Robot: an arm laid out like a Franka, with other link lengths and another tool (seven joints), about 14 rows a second.
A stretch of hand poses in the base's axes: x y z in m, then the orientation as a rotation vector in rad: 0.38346 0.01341 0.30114 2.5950 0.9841 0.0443; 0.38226 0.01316 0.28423 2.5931 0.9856 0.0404; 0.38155 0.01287 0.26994 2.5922 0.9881 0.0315; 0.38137 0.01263 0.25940 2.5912 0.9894 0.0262; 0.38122 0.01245 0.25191 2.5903 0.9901 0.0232; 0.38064 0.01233 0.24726 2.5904 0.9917 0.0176; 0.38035 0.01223 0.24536 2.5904 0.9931 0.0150; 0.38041 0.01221 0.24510 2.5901 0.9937 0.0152; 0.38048 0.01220 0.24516 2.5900 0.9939 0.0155; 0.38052 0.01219 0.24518 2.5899 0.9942 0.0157; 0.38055 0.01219 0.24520 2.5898 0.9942 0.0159; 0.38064 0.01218 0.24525 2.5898 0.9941 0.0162; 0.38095 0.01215 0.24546 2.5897 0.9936 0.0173; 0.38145 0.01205 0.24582 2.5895 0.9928 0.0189; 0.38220 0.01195 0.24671 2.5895 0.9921 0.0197; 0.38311 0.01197 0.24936 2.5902 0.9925 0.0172; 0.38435 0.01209 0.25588 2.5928 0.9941 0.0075
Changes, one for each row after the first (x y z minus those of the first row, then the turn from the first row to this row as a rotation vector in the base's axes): -0.00120 -0.00025 -0.01691 -0.0023 0.0023 0.0009; -0.00191 -0.00054 -0.03120 -0.0047 0.0084 0.0016; -0.00209 -0.00078 -0.04174 -0.0066 0.0119 0.0020; -0.00224 -0.00096 -0.04923 -0.0079 0.0137 0.0023; -0.00282 -0.00108 -0.05388 -0.0088 0.0177 0.0026; -0.00311 -0.00118 -0.05578 -0.0091 0.0198 0.0032; -0.00305 -0.00120 -0.05604 -0.0091 0.0197 0.0037; -0.00298 -0.00121 -0.05598 -0.0091 0.0195 0.0039; -0.00294 -0.00122 -0.05596 -0.0090 0.0194 0.0041; -0.00291 -0.00122 -0.05594 -0.0091 0.0193 0.0042; -0.00282 -0.00123 -0.05589 -0.0090 0.0190 0.0042; -0.00251 -0.00126 -0.05568 -0.0090 0.0182 0.0040; -0.00201 -0.00136 -0.05532 -0.0090 0.0169 0.0037; -0.00126 -0.00146 -0.05443 -0.0090 0.0162 0.0034; -0.00035 -0.00144 -0.05178 -0.0089 0.0181 0.0031; 0.00089 -0.00132 -0.04526 -0.0085 0.0256 0.0023
